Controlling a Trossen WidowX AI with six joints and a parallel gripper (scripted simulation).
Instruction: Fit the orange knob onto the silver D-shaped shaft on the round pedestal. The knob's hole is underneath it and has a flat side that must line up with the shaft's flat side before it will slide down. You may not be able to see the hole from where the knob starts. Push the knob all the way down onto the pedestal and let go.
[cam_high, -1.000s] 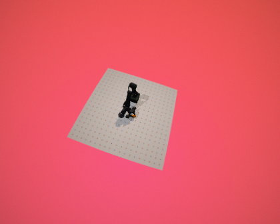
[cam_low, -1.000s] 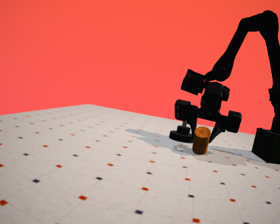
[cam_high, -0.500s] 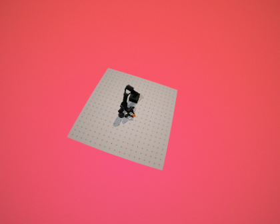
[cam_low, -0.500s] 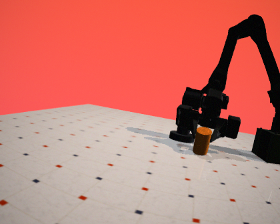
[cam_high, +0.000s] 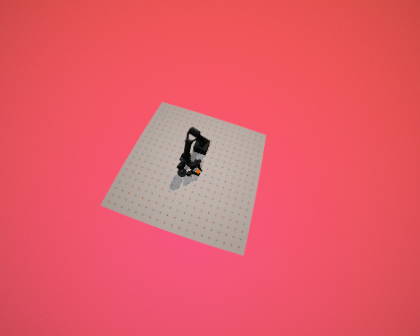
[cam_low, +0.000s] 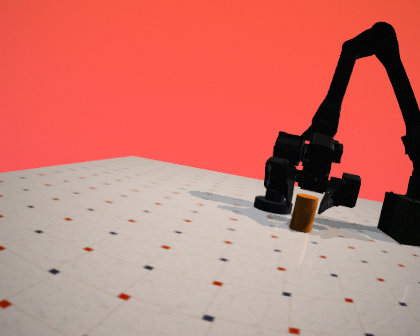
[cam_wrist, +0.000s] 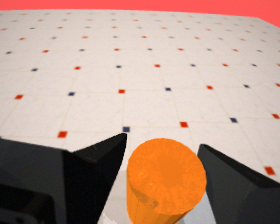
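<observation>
Now: the black round pedestal 17 cm to the right of my gripper tip, 3 cm ahead of it and 1 cm below it. From my gripper tip the other things lie so: orange knob (2 cm to the right, 1 cm behind).
</observation>
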